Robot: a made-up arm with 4 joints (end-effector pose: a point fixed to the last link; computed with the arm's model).
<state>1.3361 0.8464 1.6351 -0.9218</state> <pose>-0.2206 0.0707 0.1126 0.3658 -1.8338 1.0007</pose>
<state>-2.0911 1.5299 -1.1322 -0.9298</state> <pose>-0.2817 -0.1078 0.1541 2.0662 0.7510 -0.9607</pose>
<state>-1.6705 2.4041 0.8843 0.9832</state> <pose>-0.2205 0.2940 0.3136 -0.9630 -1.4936 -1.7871</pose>
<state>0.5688 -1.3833 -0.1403 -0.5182</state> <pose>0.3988 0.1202 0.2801 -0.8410 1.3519 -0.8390</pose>
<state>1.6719 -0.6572 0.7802 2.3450</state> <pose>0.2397 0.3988 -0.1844 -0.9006 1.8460 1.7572</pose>
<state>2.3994 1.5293 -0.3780 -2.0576</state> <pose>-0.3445 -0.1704 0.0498 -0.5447 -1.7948 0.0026</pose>
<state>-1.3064 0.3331 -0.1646 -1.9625</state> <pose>-0.2137 -0.3115 0.4243 0.9934 1.1808 -1.7379</pose>
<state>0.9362 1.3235 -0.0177 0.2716</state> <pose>-0.2868 0.1917 0.2280 -0.9676 -1.1034 0.8299</pose>
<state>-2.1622 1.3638 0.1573 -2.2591</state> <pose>-0.3256 -0.0911 0.3581 -1.4294 -1.1098 1.4336</pose>
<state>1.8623 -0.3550 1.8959 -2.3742</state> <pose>-0.0455 0.1635 -0.1441 0.3818 -1.5488 -0.4224</pose>
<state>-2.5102 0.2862 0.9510 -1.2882</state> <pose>-0.2199 -0.2201 0.0058 -2.1149 -0.9335 1.7233</pose>
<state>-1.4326 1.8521 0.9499 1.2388</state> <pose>-0.3771 0.1441 0.3005 -0.8327 -1.6343 -1.1053</pose>
